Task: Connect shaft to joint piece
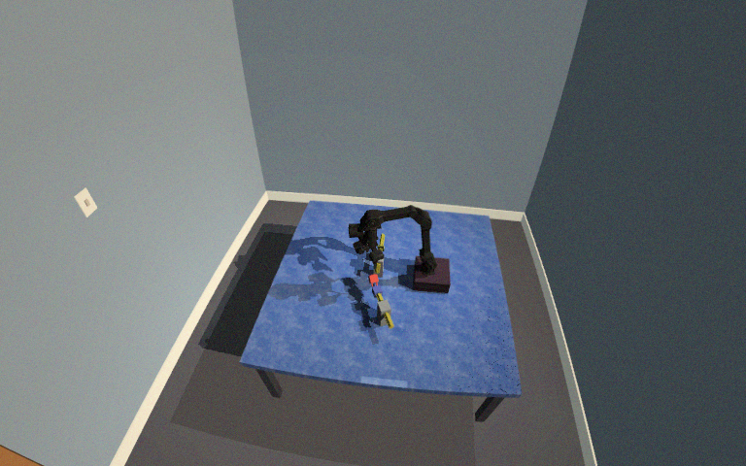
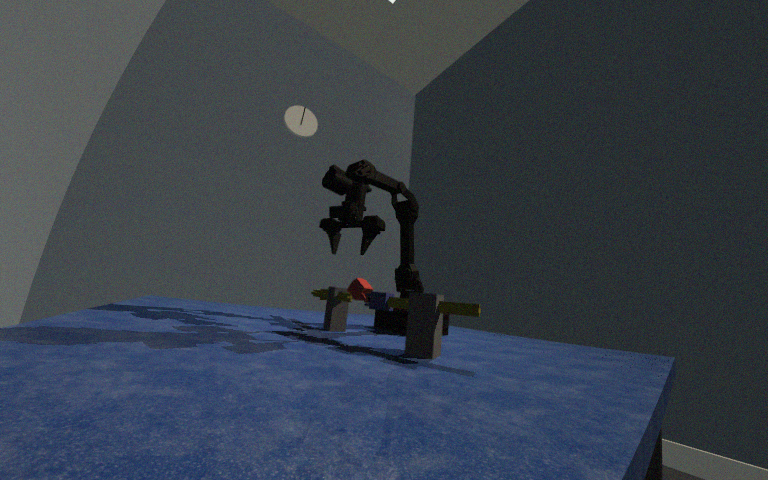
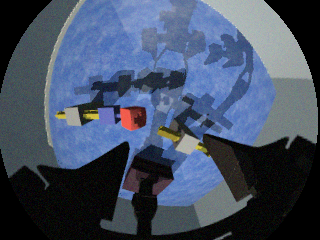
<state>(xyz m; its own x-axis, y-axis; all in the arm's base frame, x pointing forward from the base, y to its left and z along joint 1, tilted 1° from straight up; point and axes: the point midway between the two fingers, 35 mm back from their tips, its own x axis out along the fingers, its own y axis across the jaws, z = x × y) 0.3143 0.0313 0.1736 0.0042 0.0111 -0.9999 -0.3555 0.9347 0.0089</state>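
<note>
My gripper tip is now 1 cm past the red joint piece, 6 cm to the right of it and 9 cm above it.
</note>
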